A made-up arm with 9 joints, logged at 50 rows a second.
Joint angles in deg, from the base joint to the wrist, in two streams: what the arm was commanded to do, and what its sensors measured. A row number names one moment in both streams.
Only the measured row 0 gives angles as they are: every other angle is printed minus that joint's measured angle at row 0.
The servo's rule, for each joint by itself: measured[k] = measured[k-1] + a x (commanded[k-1-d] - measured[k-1]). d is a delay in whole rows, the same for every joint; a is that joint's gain. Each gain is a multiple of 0.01, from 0.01 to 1. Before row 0 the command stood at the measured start. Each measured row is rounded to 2 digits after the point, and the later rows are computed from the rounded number. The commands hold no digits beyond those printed.
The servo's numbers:
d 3
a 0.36 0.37 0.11 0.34 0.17 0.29 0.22 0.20 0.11
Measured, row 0: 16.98, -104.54, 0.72, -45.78, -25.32, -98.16, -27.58, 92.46, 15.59
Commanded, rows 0 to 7: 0.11, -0.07, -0.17, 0.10, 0.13, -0.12, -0.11, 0.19, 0.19; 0.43, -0.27, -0.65, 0.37, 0.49, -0.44, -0.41, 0.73, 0.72; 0.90, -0.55, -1.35, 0.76, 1.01, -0.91, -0.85, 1.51, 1.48; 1.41, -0.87, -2.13, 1.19, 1.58, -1.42, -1.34, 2.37, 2.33; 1.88, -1.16, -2.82, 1.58, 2.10, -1.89, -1.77, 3.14, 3.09; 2.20, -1.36, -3.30, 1.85, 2.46, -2.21, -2.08, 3.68, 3.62; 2.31, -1.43, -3.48, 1.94, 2.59, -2.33, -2.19, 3.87, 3.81; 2.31, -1.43, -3.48, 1.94, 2.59, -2.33, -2.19, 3.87, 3.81
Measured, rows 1 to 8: 0.00, 0.00, 0.00, 0.00, 0.00, 0.00, 0.00, 0.00, 0.00; 0.00, 0.00, 0.00, 0.00, 0.00, 0.00, 0.00, 0.00, 0.00; 0.00, 0.00, 0.00, 0.00, 0.00, 0.00, 0.00, 0.00, 0.00; 0.04, -0.03, -0.02, 0.03, 0.02, -0.03, -0.02, 0.04, 0.02; 0.18, -0.12, -0.09, 0.15, 0.10, -0.15, -0.11, 0.18, 0.10; 0.44, -0.28, -0.23, 0.36, 0.25, -0.37, -0.27, 0.45, 0.25; 0.79, -0.50, -0.44, 0.64, 0.48, -0.67, -0.51, 0.83, 0.48; 1.18, -0.74, -0.70, 0.96, 0.76, -1.02, -0.79, 1.29, 0.77
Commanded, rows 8 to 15: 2.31, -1.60, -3.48, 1.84, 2.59, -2.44, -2.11, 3.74, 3.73; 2.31, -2.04, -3.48, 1.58, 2.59, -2.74, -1.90, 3.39, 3.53; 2.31, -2.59, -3.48, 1.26, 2.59, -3.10, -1.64, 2.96, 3.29; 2.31, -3.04, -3.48, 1.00, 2.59, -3.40, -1.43, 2.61, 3.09; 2.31, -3.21, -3.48, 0.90, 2.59, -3.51, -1.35, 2.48, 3.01; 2.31, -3.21, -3.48, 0.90, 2.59, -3.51, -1.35, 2.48, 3.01; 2.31, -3.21, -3.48, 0.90, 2.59, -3.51, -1.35, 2.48, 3.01; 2.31, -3.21, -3.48, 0.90, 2.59, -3.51, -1.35, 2.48, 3.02
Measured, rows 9 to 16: 1.55, -0.97, -0.99, 1.26, 1.05, -1.37, -1.07, 1.77, 1.08; 1.82, -1.14, -1.26, 1.49, 1.31, -1.65, -1.32, 2.19, 1.38; 2.00, -1.25, -1.50, 1.64, 1.53, -1.85, -1.51, 2.53, 1.65; 2.11, -1.38, -1.72, 1.71, 1.71, -2.02, -1.64, 2.77, 1.88; 2.18, -1.62, -1.91, 1.67, 1.86, -2.23, -1.70, 2.89, 2.06; 2.23, -1.98, -2.08, 1.53, 1.98, -2.48, -1.69, 2.90, 2.20; 2.26, -2.37, -2.23, 1.35, 2.08, -2.75, -1.63, 2.84, 2.30; 2.28, -2.68, -2.37, 1.20, 2.17, -2.97, -1.57, 2.77, 2.38
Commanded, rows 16 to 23: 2.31, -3.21, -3.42, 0.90, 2.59, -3.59, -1.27, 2.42, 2.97; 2.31, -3.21, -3.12, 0.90, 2.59, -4.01, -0.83, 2.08, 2.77; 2.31, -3.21, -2.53, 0.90, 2.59, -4.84, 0.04, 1.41, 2.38; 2.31, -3.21, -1.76, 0.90, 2.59, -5.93, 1.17, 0.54, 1.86; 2.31, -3.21, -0.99, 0.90, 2.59, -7.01, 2.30, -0.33, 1.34; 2.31, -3.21, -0.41, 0.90, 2.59, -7.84, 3.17, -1.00, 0.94; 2.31, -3.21, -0.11, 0.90, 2.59, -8.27, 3.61, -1.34, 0.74; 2.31, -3.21, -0.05, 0.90, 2.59, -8.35, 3.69, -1.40, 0.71
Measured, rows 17 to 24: 2.29, -2.88, -2.49, 1.10, 2.24, -3.13, -1.52, 2.71, 2.45; 2.30, -3.00, -2.60, 1.03, 2.30, -3.24, -1.48, 2.66, 2.51; 2.30, -3.08, -2.70, 0.99, 2.35, -3.32, -1.45, 2.62, 2.57; 2.30, -3.13, -2.78, 0.96, 2.39, -3.40, -1.41, 2.58, 2.61; 2.30, -3.16, -2.82, 0.94, 2.42, -3.58, -1.28, 2.48, 2.63; 2.30, -3.18, -2.79, 0.93, 2.45, -3.95, -0.99, 2.27, 2.60; 2.30, -3.19, -2.68, 0.92, 2.47, -4.52, -0.51, 1.92, 2.52; 2.30, -3.20, -2.49, 0.91, 2.49, -5.24, 0.11, 1.47, 2.39
